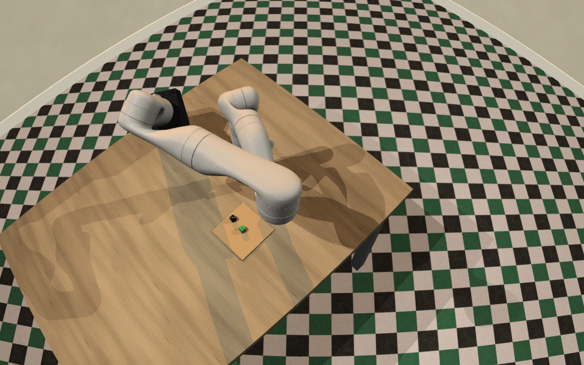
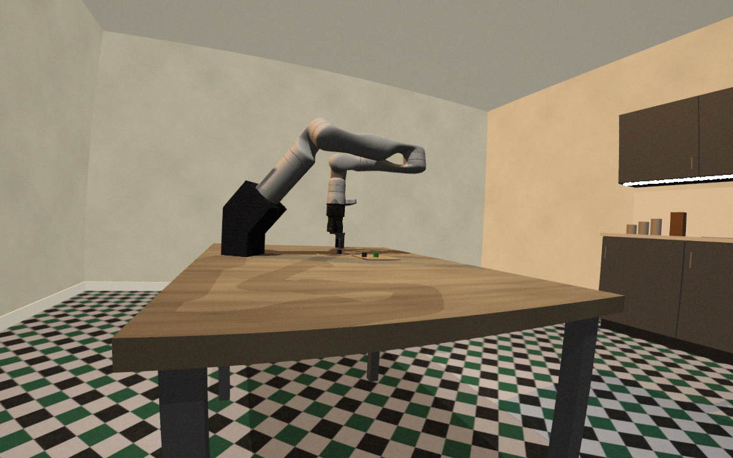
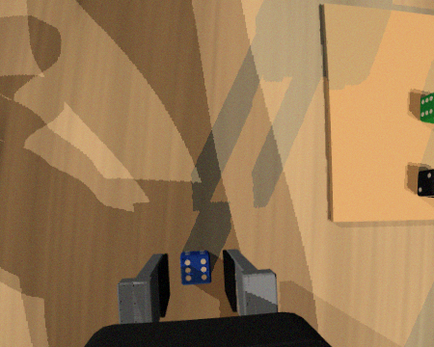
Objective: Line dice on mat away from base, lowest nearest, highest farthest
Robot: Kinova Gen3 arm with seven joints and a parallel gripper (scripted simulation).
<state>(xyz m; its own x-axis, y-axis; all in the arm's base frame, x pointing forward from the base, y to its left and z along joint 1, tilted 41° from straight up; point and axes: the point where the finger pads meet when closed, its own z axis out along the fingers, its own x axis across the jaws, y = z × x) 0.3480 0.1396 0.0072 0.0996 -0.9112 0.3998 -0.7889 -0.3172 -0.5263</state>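
My gripper is now 3 cm above the blue die. The rest, counted from my hand: green die: 10 cm ahead, 14 cm to the right, 3 cm below; then black die: 6 cm ahead, 14 cm to the right, 3 cm below; then orange mat: 10 cm ahead, 14 cm to the right, 4 cm below.
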